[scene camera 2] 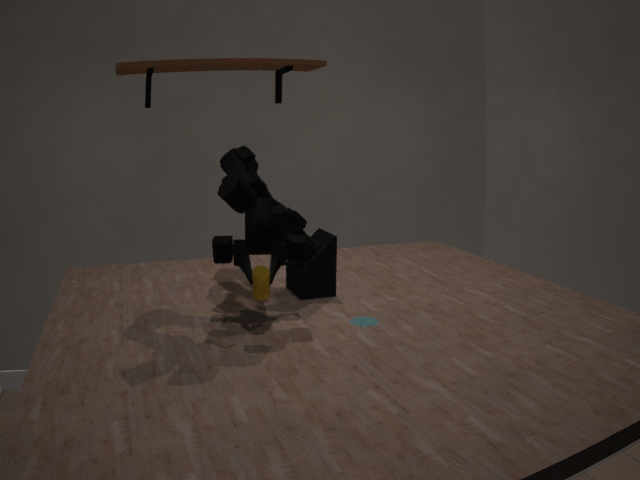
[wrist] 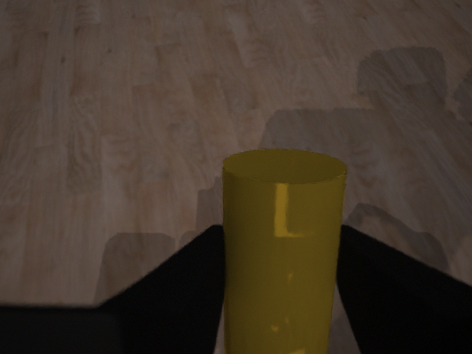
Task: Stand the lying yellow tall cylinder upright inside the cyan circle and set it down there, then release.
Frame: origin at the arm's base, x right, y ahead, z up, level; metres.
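Seen in the pictures: gripper, fingertip midpoint: (scene camera 2: 261, 283) (wrist: 278, 239); arm's base at its link origin: (scene camera 2: 307, 252).
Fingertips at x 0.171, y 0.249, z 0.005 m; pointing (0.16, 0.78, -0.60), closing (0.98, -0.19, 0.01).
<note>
Offsets run from my fingertips to a thing's top centre. "spot": to the spot under its first point. Level surfaces: height alone.
The yellow tall cylinder {dy -0.008, dx -0.002, dz +0.033 m} (scene camera 2: 261, 283) (wrist: 281, 260) is held between the fingertips of my gripper (scene camera 2: 261, 281) (wrist: 278, 239), which is shut on it. In the scene view it is close to upright and hangs above the table, with shadows on the wood below it. In the wrist view one round end shows, and the other end is cut off by the frame's lower edge. The cyan circle {spot: dy -0.004, dx -0.214, dz -0.102 m} (scene camera 2: 364, 321) lies flat on the table, to the right of the gripper in the scene view. The circle does not show in the wrist view.
The black arm base (scene camera 2: 317, 273) stands on the wooden table {dz -0.103 m} (scene camera 2: 330, 403), behind and to the left of the circle. A brown shelf (scene camera 2: 217, 65) is on the wall above the arm. The table's dark front edge (scene camera 2: 584, 452) shows at the lower right.
</note>
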